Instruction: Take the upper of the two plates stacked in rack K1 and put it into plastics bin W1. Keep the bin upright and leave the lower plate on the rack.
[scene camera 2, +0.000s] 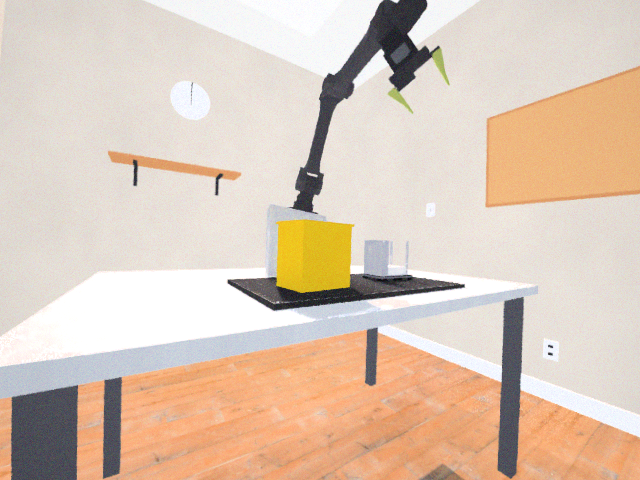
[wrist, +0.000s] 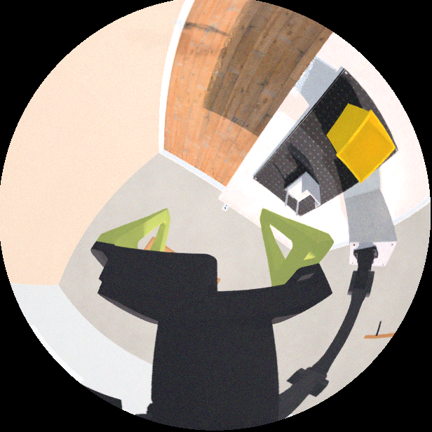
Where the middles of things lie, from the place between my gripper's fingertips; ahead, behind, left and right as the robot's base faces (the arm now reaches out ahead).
Right now the yellow plastics bin W1 (scene camera 2: 313, 255) is 400 mm below my hand, 250 mm behind it and 160 mm to the right of it.
